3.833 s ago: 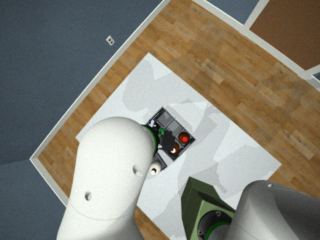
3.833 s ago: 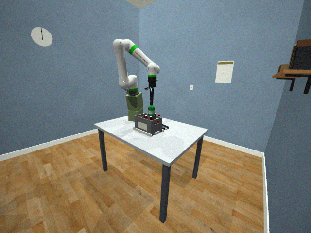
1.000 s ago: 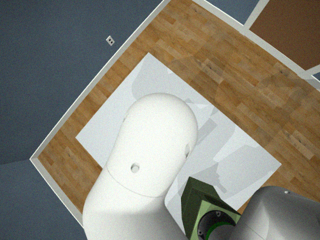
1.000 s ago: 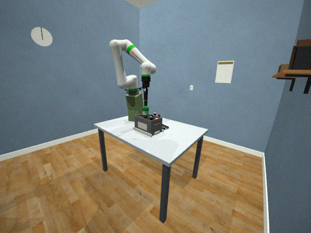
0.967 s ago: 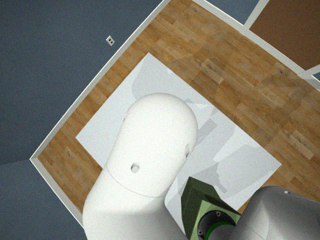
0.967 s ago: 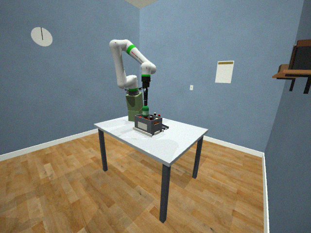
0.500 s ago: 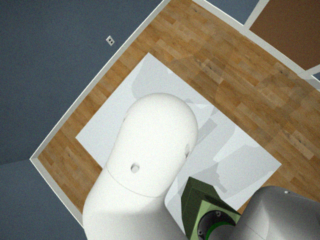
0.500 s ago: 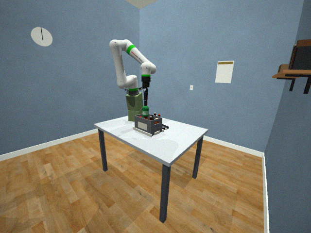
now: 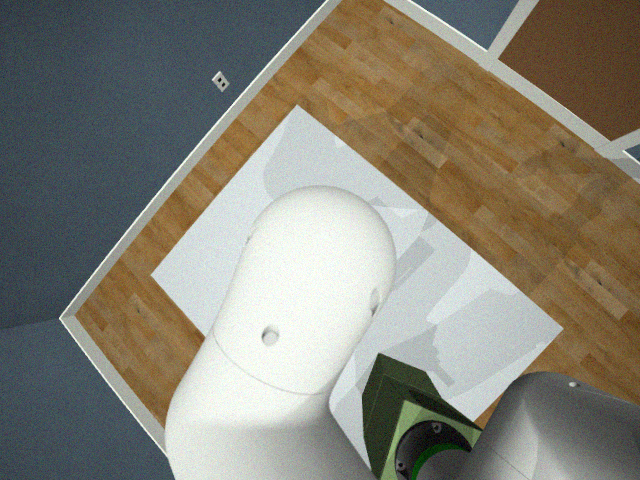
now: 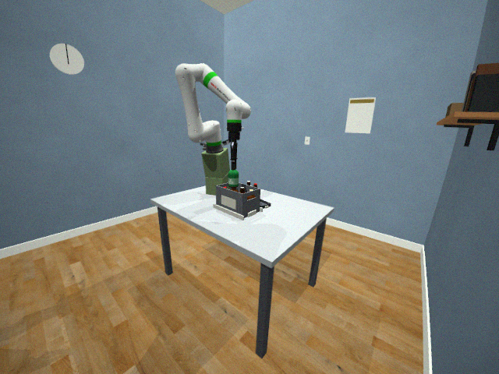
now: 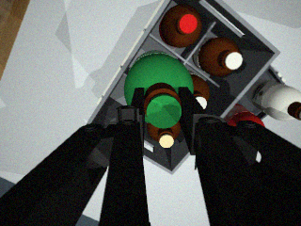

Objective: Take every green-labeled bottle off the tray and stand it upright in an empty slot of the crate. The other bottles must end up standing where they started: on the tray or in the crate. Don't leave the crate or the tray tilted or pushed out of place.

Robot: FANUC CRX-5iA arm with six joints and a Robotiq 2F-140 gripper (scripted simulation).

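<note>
The green-labeled bottle lies 80 mm below my hand. From my hand the other things lie so: white bottle: 110 mm behind, 260 mm to the left, 260 mm below; then red-labeled bottle: 20 mm behind, 240 mm to the left, 260 mm below; then crate: 40 mm to the left, 260 mm below.
</note>
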